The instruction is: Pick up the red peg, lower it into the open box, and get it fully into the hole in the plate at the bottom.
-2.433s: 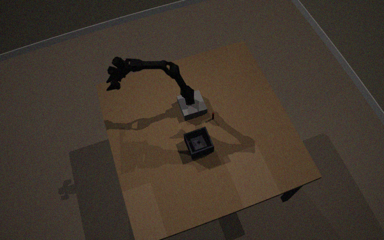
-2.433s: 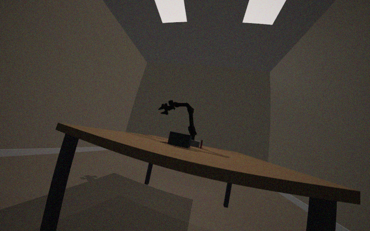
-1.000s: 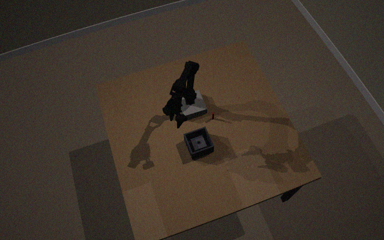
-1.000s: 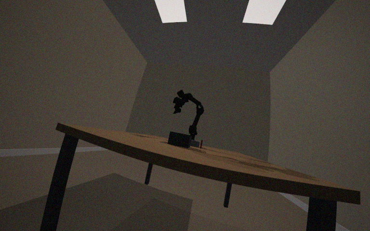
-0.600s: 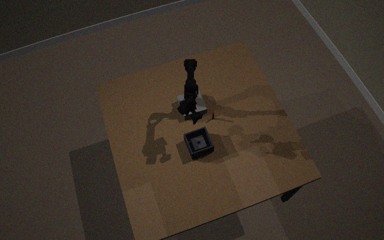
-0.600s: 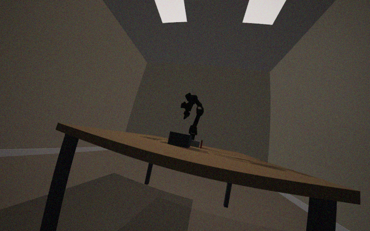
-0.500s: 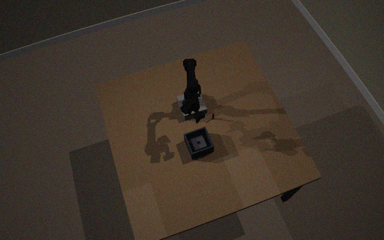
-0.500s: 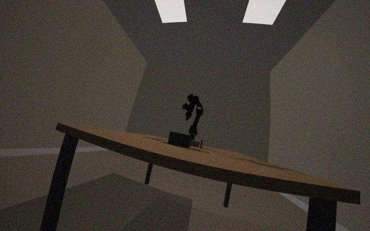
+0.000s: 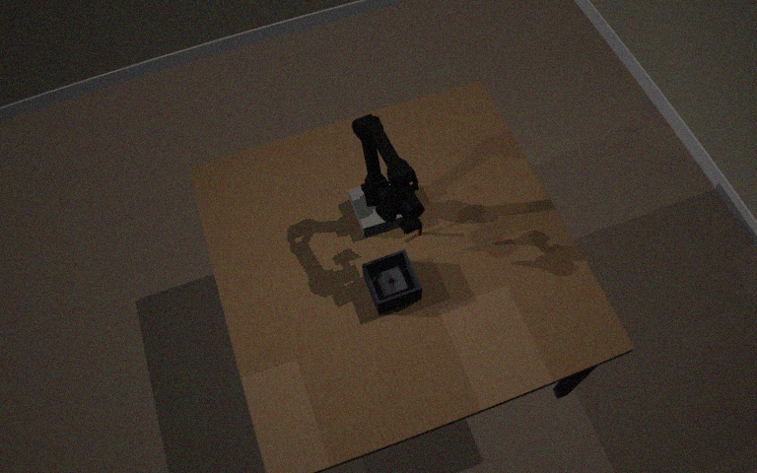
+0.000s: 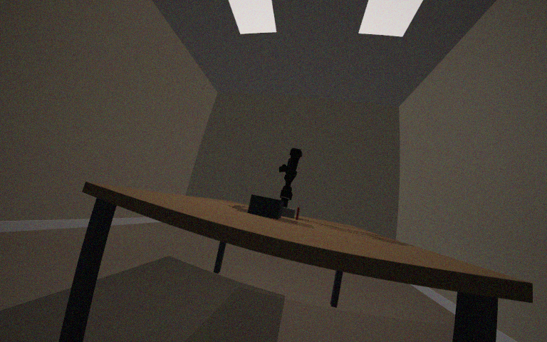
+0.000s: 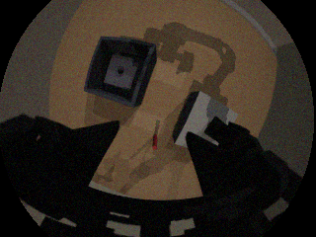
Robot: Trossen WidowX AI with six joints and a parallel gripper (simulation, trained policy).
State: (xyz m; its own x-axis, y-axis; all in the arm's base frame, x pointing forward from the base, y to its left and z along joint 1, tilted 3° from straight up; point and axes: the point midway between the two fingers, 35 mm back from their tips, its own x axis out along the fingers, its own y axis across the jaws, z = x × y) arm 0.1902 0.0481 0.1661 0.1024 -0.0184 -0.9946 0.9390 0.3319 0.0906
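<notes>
Now: the red peg 150 mm below my gripper tip, 90 mm to the left of it and 50 mm behind it. Also, from my gripper tip: dark blue box (160 mm below, 150 mm ahead, 50 mm to the right); then grey plate (150 mm below, 150 mm ahead, 50 mm to the right).
</notes>
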